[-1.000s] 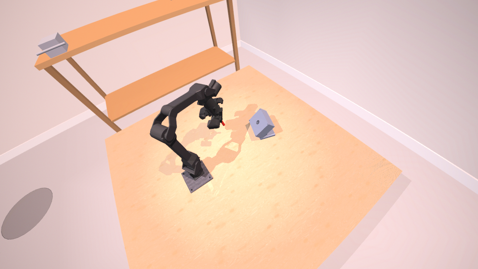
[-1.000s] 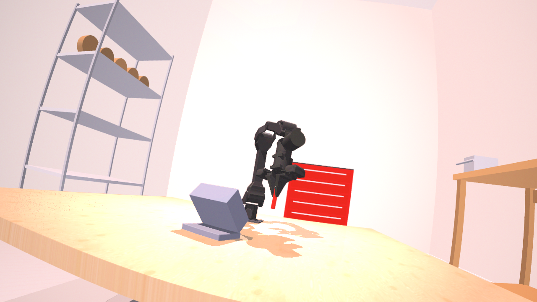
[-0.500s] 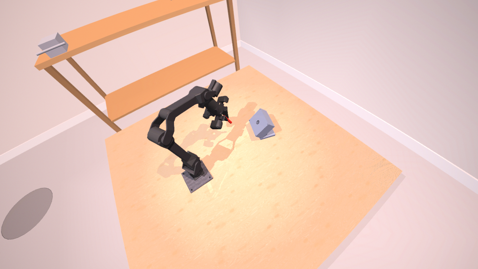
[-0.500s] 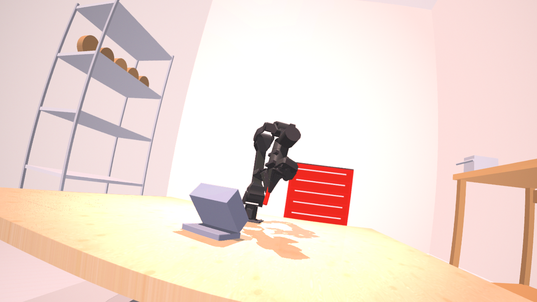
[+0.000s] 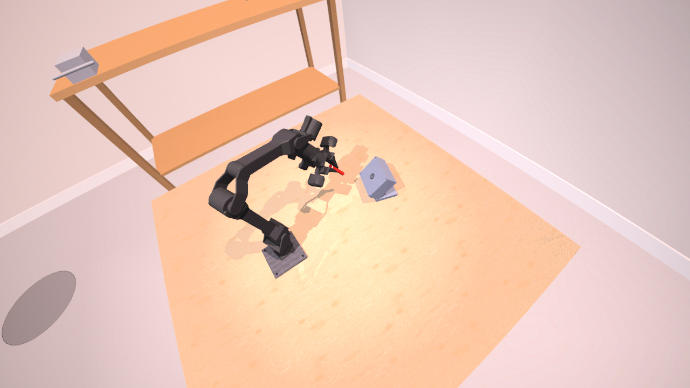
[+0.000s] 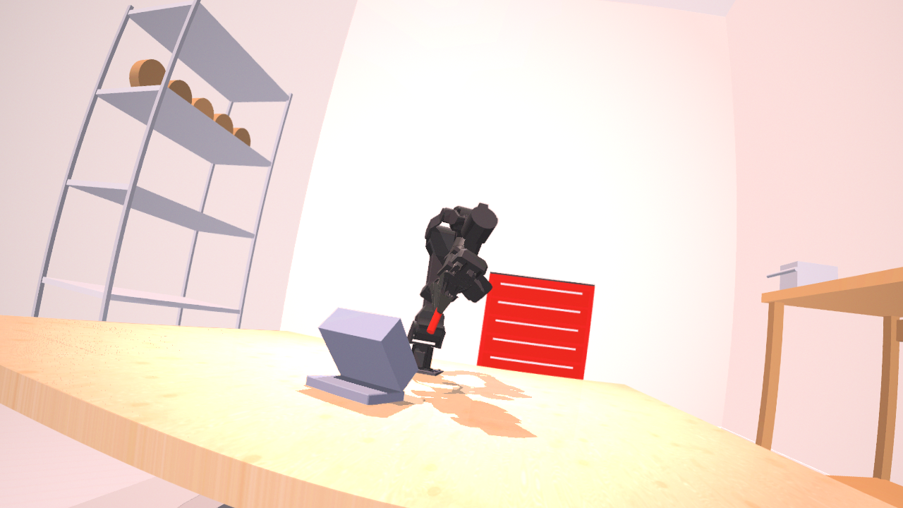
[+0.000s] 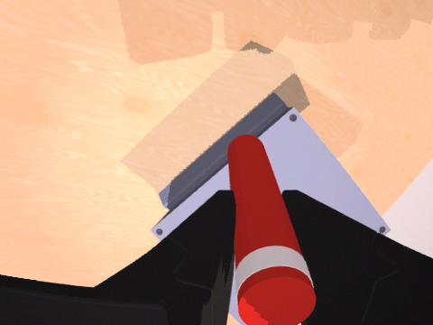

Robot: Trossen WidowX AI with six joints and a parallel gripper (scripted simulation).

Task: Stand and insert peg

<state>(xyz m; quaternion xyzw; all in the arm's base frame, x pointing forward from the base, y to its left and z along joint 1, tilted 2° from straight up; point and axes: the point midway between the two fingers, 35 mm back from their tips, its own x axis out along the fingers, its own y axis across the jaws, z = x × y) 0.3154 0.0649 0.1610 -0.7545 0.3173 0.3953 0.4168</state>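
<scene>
Right now my gripper tip is 130 mm short of the grey sloped panel, 90 mm to the left of it and 80 mm above it. From my gripper tip the other things lie so: red peg (10 mm behind, 10 mm above).
</scene>
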